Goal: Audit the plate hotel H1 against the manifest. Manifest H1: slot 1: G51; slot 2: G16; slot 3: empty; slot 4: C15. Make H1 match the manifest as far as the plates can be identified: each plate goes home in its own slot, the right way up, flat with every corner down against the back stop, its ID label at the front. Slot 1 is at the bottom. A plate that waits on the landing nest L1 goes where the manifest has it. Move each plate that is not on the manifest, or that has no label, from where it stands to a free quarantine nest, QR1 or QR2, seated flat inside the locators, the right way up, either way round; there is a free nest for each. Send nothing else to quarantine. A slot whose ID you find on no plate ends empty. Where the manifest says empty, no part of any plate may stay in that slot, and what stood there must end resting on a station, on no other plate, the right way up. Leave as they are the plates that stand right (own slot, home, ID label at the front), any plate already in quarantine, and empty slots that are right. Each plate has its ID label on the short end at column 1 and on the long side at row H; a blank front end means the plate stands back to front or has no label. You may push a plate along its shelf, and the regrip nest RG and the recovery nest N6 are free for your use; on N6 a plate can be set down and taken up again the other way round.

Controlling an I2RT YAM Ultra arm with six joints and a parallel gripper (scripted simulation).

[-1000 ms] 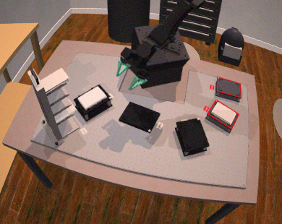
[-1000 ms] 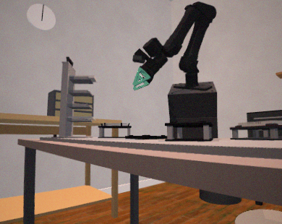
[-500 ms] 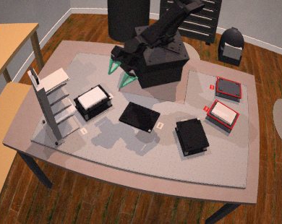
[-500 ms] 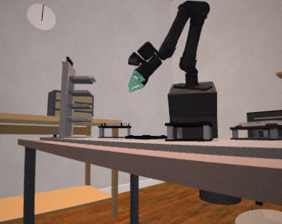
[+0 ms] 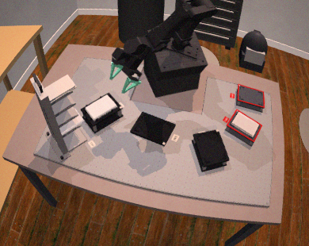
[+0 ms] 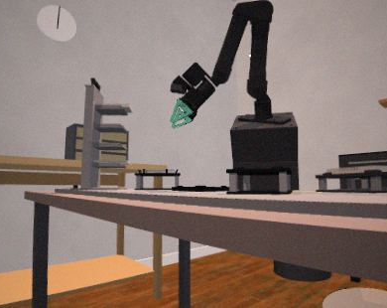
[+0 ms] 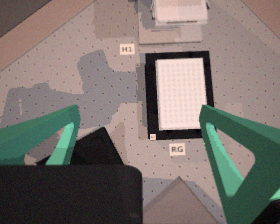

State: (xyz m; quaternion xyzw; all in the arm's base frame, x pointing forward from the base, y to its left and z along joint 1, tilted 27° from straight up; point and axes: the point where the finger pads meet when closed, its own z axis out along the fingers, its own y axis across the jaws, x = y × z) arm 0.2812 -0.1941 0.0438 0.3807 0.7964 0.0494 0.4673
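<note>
My hand is 90 mm to the left of the black regrip nest and 180 mm above it. Round my hand: recovery nest N6: 150 mm to the left, 230 mm below; then RG label: 80 mm behind, 30 mm to the right, 240 mm below; then H1 tag: 160 mm ahead, 80 mm to the right, 240 mm below.
</note>
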